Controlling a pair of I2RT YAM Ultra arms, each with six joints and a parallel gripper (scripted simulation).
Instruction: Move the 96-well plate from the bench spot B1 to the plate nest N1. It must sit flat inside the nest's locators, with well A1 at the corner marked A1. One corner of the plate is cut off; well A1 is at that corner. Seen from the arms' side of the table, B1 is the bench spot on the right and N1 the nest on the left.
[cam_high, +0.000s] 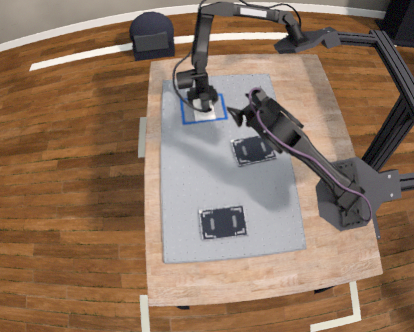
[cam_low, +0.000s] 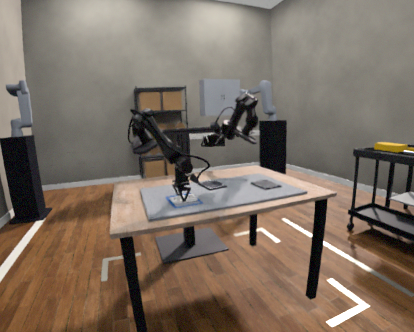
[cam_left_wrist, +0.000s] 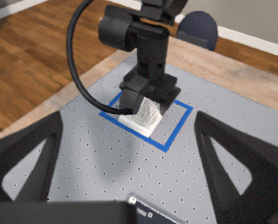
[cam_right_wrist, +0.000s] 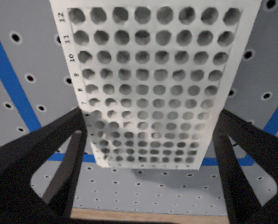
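Right now my right hand is 10 mm to the right of the 96-well plate and 10 mm above it.
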